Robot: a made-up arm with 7 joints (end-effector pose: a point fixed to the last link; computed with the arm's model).
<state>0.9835 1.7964 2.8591 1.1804 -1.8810 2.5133 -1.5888</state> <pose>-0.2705 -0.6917 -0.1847 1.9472 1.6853 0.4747</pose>
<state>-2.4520 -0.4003 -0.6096 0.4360 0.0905 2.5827 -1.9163</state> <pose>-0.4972 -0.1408 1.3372 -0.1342 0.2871 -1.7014</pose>
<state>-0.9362 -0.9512 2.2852 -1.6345 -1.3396 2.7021 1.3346</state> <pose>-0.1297 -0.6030 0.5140 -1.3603 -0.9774 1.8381</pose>
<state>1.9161 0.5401 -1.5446 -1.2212 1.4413 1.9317 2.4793</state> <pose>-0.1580 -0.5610 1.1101 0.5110 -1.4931 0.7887</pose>
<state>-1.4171 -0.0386 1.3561 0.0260 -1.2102 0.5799 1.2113</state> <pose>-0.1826 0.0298 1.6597 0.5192 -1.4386 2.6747</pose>
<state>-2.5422 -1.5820 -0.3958 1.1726 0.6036 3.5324 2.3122</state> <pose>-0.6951 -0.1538 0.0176 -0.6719 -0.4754 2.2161</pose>
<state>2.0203 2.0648 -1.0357 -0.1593 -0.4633 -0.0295 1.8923</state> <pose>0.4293 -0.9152 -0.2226 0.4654 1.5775 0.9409</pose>
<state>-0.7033 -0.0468 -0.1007 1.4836 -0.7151 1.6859 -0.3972</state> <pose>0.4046 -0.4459 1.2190 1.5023 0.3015 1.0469</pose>
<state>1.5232 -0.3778 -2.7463 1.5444 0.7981 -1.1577 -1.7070</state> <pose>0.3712 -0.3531 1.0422 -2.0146 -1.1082 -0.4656</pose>
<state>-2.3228 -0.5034 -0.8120 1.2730 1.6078 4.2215 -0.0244</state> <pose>-0.7325 -0.2964 0.7434 -1.1238 0.8362 -0.6795</pose>
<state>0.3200 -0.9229 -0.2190 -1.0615 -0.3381 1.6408 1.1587</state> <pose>0.2031 0.1015 1.2653 0.1746 -0.3083 -2.0996</pose>
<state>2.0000 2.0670 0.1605 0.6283 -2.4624 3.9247 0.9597</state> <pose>0.3372 -0.9064 0.0806 -1.4210 0.5091 2.1831</pose>
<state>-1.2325 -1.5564 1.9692 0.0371 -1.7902 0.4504 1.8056</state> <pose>0.2014 -1.2239 0.5561 -0.1376 2.7711 -0.5720</pose>
